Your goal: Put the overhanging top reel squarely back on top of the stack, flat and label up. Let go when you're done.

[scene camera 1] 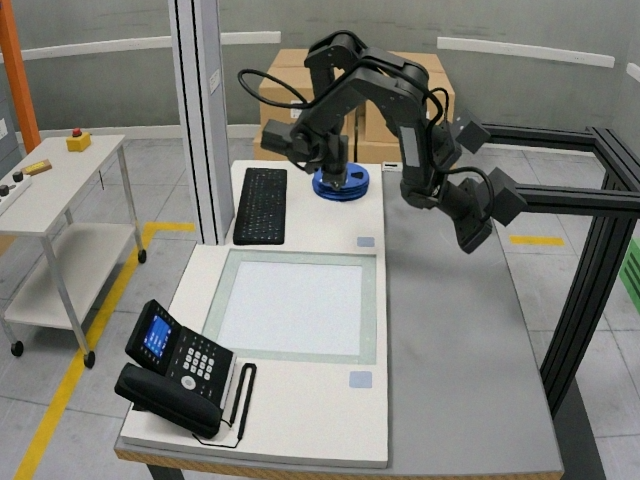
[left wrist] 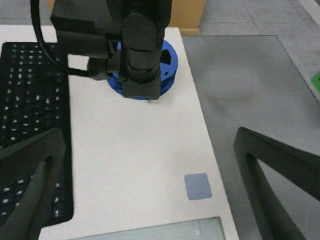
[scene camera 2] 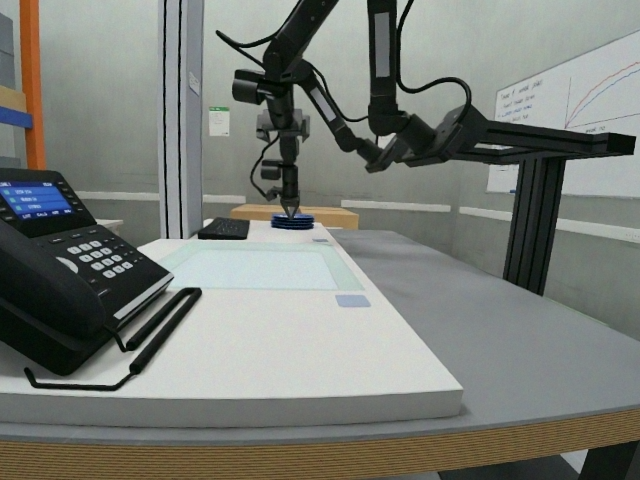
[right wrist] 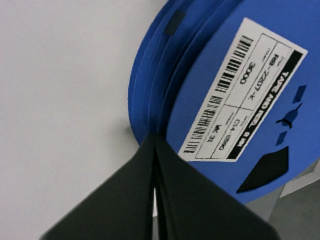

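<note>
I see a black keyboard, a desk phone and a glass panel, and with them my left gripper and my right gripper. My left gripper also shows in scene camera 1, and my left gripper shows in the left wrist view too. My right gripper also shows in the left wrist view.
</note>
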